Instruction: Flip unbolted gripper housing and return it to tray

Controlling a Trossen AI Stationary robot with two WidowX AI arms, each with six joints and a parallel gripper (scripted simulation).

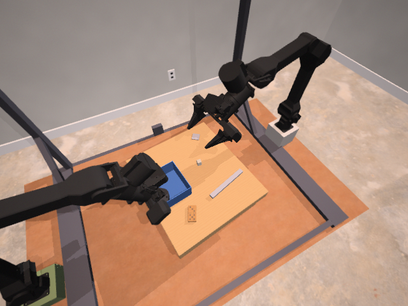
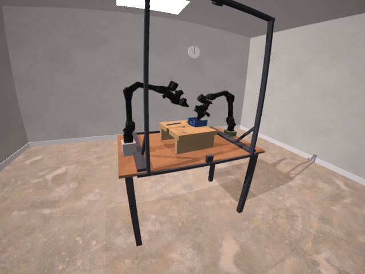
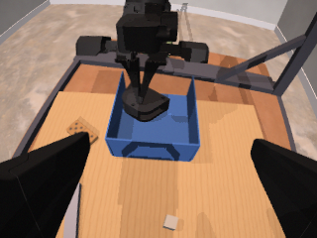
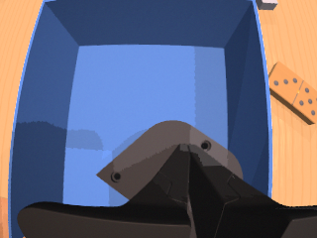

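My right gripper is now 2 cm past the blue tray, 6 cm to the right of it and 5 cm above it. Also, from my right hand: wooden platform: 2 cm behind, 15 cm to the left, 13 cm below; then gripper housing: 4 cm below; then small cube: 5 cm behind, 19 cm to the left, 6 cm below.
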